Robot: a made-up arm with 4 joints.
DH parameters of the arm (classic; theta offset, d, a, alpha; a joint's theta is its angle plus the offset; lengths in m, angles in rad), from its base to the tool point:
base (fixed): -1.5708 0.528 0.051 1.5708
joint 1: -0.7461 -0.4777 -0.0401 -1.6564
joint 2: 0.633 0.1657 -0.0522 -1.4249
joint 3: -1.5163 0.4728 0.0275 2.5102
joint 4: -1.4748 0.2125 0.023 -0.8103
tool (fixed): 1.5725 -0.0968 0 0
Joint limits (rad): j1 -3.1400..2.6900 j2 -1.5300..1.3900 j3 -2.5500..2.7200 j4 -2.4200..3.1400
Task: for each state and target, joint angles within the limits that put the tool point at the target. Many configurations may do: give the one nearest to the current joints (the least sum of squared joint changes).
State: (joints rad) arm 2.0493 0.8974 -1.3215 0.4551
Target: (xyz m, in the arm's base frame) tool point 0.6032 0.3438 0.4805
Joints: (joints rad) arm 1.2383 0.6189 -1.8058 -0.1470
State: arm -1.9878 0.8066 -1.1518 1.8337
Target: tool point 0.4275 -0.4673 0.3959
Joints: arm -2.1768 0.7367 -1.1106 1.8195
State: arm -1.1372 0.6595 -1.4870 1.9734
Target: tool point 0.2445 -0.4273 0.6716
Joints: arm -1.4134 1.1847 -1.0287 2.4789
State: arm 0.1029 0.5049 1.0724 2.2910
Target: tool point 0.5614 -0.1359 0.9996
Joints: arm -0.2740 0.7357 0.9264 2.4203
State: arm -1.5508 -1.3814 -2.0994 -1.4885
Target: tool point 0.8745 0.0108 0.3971
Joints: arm -1.6537 -1.3043 -1.3947 -1.9065
